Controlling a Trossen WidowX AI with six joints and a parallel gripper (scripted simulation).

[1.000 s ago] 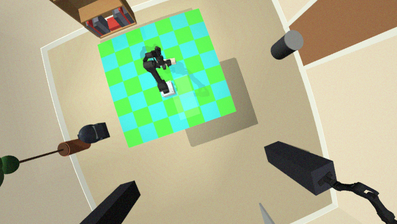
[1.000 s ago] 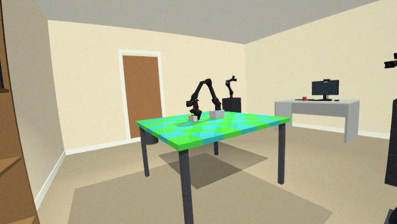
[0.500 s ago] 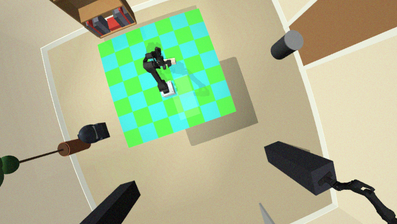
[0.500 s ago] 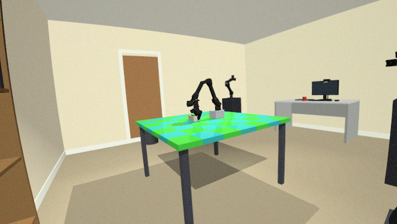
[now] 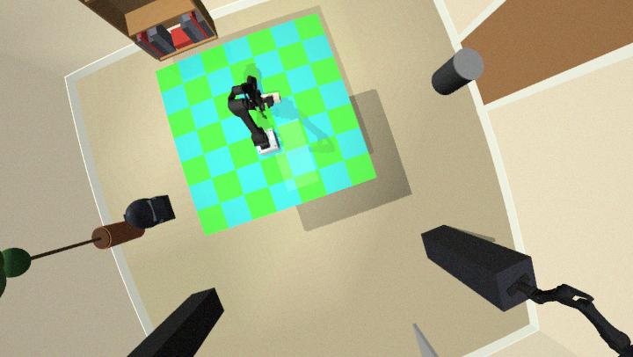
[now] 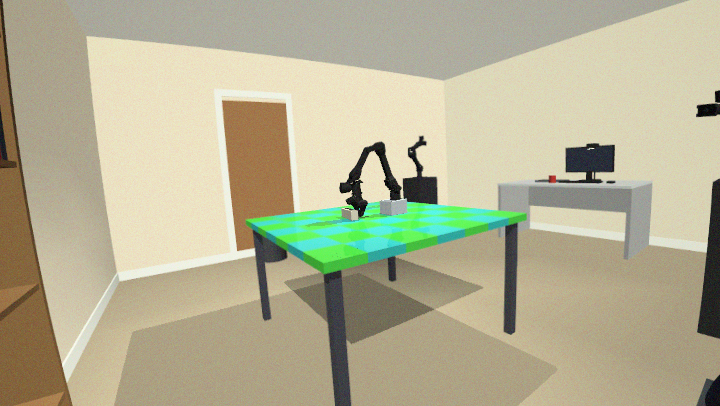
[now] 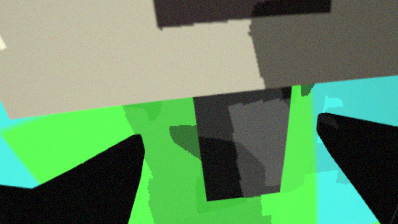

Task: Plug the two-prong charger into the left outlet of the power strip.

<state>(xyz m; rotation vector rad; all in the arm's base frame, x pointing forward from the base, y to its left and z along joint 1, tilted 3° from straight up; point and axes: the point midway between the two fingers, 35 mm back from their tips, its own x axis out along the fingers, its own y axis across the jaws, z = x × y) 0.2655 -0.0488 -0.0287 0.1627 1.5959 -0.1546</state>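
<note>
My gripper tip is 30 mm short of the black two-prong charger, 10 mm to the left of it and 10 mm below it.
</note>
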